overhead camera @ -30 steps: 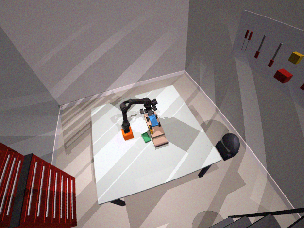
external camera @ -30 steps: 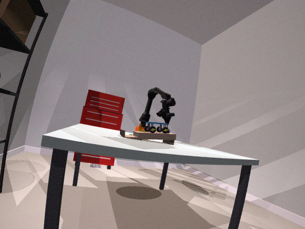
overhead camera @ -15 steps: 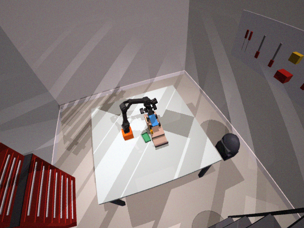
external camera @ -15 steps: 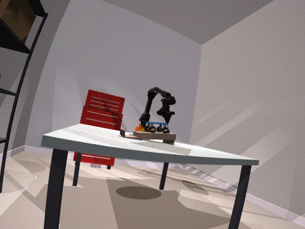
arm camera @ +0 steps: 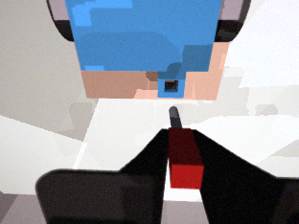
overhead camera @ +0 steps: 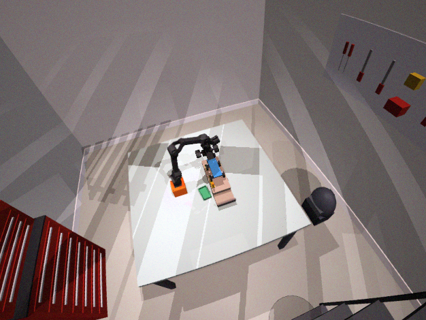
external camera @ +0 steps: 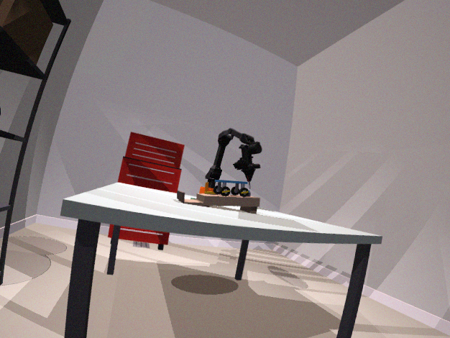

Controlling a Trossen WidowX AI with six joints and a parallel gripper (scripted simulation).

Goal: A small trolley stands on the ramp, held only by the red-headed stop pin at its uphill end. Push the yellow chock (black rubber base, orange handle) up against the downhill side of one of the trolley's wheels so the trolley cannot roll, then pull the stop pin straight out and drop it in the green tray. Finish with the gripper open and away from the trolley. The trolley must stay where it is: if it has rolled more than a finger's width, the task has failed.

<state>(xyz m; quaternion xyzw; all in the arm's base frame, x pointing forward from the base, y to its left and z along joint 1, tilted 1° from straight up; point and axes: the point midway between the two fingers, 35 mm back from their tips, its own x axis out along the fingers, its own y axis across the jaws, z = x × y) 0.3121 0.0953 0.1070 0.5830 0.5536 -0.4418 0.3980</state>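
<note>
The green tray is 13 cm behind my gripper tip, 23 cm to the right of it and 19 cm below it. From my gripper tip the other things lie so: blue-topped trolley: 1 cm ahead, 12 cm to the right, 6 cm below; tan ramp: 1 cm ahead, 13 cm to the right, 13 cm below; red-headed stop pin: right at my gripper tip.
</note>
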